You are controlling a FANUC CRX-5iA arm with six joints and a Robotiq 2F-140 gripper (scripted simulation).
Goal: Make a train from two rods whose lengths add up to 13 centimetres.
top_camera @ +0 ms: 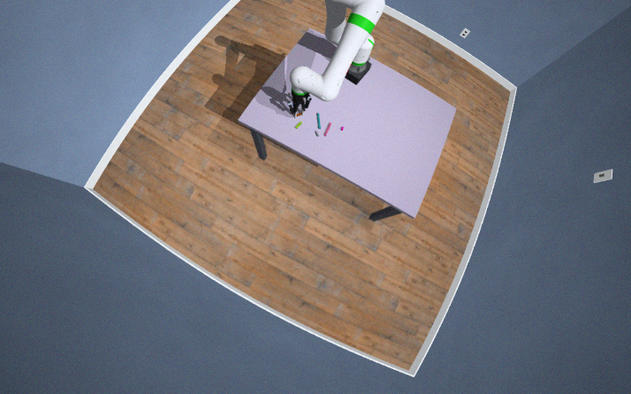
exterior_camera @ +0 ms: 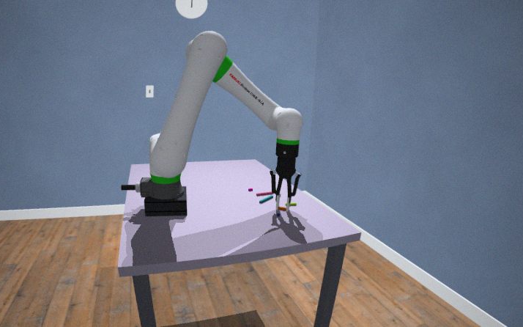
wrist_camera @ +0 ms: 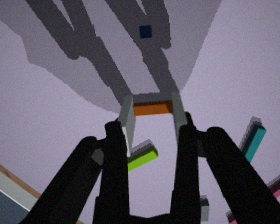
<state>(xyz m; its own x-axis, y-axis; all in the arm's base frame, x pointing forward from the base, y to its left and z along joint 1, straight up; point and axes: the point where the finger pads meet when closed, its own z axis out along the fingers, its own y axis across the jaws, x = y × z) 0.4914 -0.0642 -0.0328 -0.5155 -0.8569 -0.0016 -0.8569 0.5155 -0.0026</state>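
The magenta rod is 250 mm to the left of my hand, 90 mm behind it and 30 mm below it. From my hand the other things lie so: lime rod 50 mm ahead, 40 mm to the left, 30 mm below; then orange rod 30 mm below; then small blue rod 60 mm to the right, 40 mm behind, 30 mm below.
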